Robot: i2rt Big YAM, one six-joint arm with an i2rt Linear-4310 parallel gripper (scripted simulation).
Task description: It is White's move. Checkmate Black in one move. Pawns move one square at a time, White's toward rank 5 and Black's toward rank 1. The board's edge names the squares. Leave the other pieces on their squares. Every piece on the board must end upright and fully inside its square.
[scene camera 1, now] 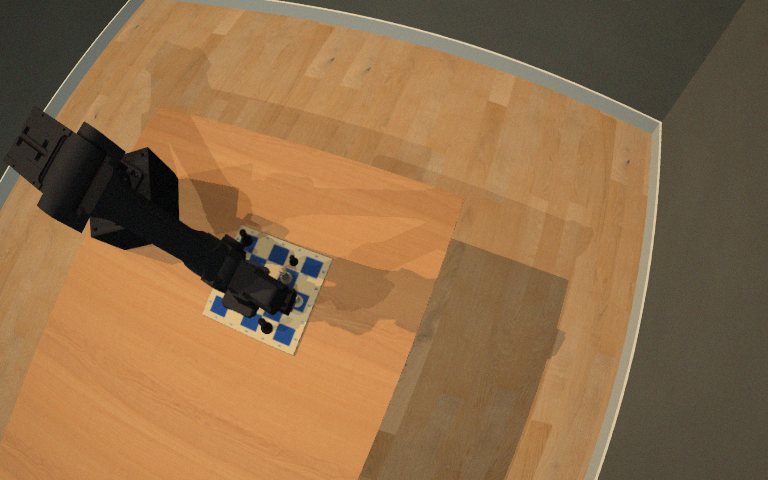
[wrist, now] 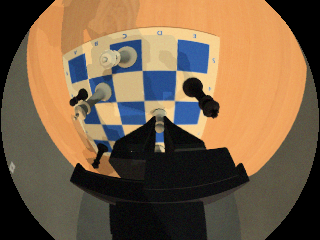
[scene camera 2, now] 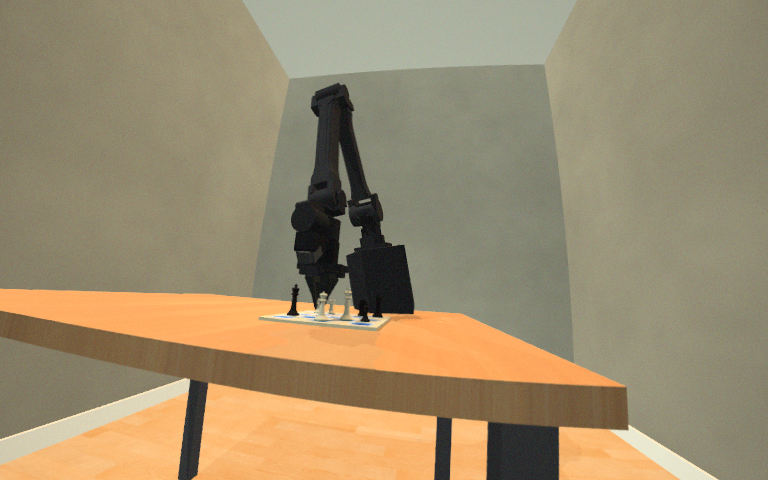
Labels:
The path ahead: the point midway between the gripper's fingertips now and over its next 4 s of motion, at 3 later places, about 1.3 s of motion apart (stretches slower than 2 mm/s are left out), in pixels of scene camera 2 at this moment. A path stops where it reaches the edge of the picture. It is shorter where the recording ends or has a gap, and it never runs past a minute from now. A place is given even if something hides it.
My gripper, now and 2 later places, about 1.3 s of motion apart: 319,310; 319,310; 323,269

